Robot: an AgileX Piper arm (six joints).
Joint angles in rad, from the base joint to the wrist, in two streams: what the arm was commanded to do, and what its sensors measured. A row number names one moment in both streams.
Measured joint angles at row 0:
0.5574 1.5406 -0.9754 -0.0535 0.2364 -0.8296
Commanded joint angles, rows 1 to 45:
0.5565 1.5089 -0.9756 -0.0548 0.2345 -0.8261
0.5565 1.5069 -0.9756 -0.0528 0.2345 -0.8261
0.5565 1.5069 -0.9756 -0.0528 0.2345 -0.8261
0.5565 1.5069 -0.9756 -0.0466 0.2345 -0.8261
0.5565 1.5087 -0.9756 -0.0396 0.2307 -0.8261
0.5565 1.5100 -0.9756 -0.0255 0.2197 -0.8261
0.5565 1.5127 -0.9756 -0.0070 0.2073 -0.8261
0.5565 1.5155 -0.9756 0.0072 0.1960 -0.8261
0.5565 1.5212 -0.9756 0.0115 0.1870 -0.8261
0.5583 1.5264 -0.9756 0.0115 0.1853 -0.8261
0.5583 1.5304 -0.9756 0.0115 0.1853 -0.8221
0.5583 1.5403 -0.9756 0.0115 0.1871 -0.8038
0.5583 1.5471 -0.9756 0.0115 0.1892 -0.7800
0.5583 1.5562 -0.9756 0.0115 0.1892 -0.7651
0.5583 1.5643 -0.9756 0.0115 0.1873 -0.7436
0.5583 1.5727 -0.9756 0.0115 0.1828 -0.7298
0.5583 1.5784 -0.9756 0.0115 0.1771 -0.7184
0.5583 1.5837 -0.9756 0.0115 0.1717 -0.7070
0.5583 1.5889 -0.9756 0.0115 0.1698 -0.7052
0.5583 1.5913 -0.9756 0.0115 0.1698 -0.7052
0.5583 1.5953 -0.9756 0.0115 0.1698 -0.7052
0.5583 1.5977 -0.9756 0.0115 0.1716 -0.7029
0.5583 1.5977 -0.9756 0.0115 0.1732 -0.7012
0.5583 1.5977 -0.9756 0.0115 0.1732 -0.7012
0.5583 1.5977 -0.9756 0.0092 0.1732 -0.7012
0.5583 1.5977 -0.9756 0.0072 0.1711 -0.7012
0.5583 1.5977 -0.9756 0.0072 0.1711 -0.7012
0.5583 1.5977 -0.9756 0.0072 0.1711 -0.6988
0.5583 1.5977 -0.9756 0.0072 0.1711 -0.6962
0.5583 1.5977 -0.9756 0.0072 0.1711 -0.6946
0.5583 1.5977 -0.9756 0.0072 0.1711 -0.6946
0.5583 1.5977 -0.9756 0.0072 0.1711 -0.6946
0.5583 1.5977 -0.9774 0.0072 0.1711 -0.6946
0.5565 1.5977 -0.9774 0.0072 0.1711 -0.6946
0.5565 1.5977 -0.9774 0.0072 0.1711 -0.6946
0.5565 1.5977 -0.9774 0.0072 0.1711 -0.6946
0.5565 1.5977 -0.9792 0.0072 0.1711 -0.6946
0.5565 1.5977 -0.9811 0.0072 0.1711 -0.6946
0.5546 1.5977 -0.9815 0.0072 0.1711 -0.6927
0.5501 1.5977 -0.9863 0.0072 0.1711 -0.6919
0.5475 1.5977 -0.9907 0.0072 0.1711 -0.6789
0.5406 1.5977 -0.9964 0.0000 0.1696 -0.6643
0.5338 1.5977 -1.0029 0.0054 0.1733 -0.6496
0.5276 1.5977 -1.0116 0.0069 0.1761 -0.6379
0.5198 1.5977 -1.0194 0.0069 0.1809 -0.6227
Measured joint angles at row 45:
0.5489 1.5947 -0.9923 0.0000 0.1702 -0.6736
